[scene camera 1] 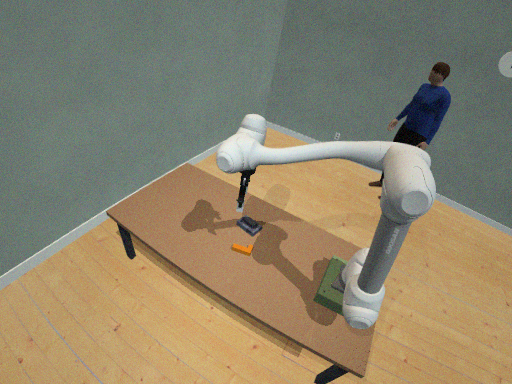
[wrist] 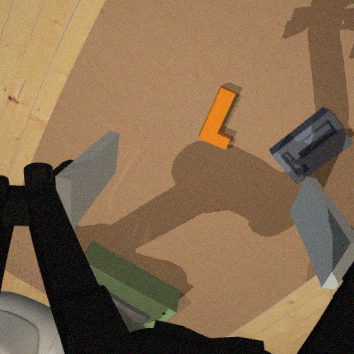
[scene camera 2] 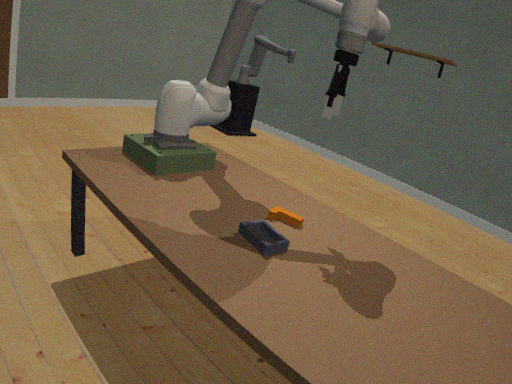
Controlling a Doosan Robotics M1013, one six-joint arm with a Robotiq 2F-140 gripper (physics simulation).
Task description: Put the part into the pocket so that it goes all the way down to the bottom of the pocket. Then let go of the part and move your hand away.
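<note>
An orange L-shaped part lies flat on the brown table, beside the pocket block and apart from it. The dark blue-grey block with the pocket rests on the table; the pocket shows as a recess inside its raised walls. My gripper is wide open and empty, high above the table. In the wrist view the part shows beyond the gap between the fingers, and the block shows just beyond the right fingertip.
The arm stands on a green base at one end of the table. A black pedestal with a grey arm and a wall shelf are in the background. A person in blue stands beyond the table.
</note>
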